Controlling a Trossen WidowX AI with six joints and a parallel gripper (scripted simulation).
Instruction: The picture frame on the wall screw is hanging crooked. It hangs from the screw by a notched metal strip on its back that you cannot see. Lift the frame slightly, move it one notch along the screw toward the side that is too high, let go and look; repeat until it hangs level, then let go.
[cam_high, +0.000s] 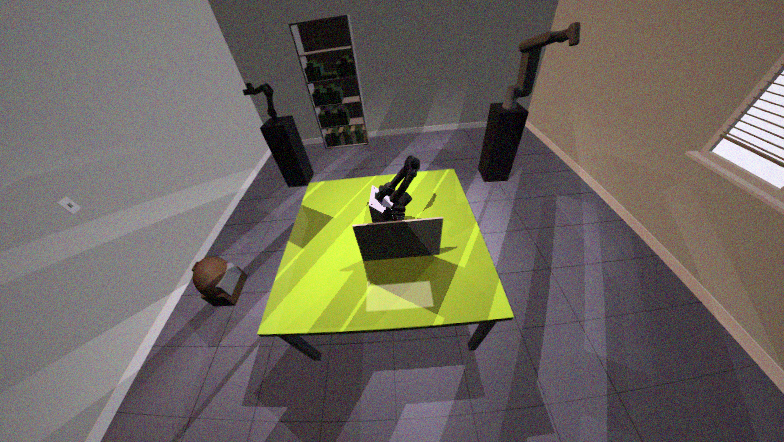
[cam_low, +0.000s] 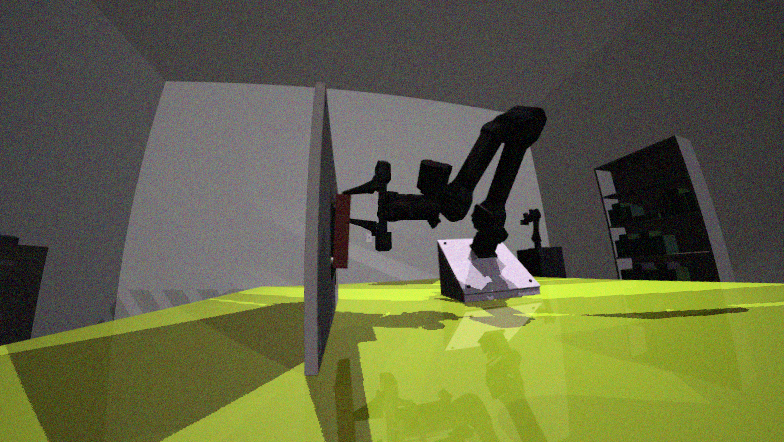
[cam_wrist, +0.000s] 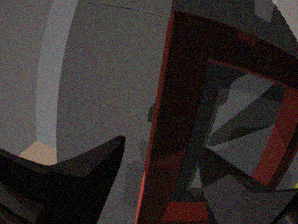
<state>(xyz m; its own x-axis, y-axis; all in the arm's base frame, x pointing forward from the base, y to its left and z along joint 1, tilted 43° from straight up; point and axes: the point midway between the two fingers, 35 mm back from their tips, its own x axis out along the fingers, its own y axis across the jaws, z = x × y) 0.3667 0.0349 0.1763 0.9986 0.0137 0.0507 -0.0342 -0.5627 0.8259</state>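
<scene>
Right now my gripper tip is 1 cm short of the dark red picture frame, 1 cm to the left of it and 5 cm above it. Also, from my gripper tip: grey wall panel 2 cm ahead, 1 cm to the right, 6 cm below.
</scene>
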